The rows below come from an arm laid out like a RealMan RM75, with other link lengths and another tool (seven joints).
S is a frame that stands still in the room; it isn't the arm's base.
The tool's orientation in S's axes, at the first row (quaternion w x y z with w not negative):
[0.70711, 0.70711, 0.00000, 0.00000]
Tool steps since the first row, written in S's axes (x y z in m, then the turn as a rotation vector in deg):
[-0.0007, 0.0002, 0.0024, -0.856, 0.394, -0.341]
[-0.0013, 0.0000, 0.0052, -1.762, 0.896, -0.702]
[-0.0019, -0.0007, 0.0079, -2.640, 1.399, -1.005]
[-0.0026, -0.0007, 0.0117, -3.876, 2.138, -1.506]
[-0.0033, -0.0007, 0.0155, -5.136, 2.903, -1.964]
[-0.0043, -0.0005, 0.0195, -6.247, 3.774, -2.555]
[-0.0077, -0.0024, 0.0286, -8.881, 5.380, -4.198]
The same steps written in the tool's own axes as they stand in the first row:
[-0.0007, 0.0024, -0.0002, -0.856, -0.341, -0.394]
[-0.0013, 0.0052, 0.0000, -1.762, -0.702, -0.896]
[-0.0019, 0.0079, 0.0007, -2.640, -1.005, -1.399]
[-0.0026, 0.0117, 0.0007, -3.876, -1.506, -2.138]
[-0.0033, 0.0155, 0.0007, -5.136, -1.964, -2.903]
[-0.0043, 0.0195, 0.0005, -6.247, -2.555, -3.774]
[-0.0077, 0.0286, 0.0024, -8.881, -4.198, -5.380]

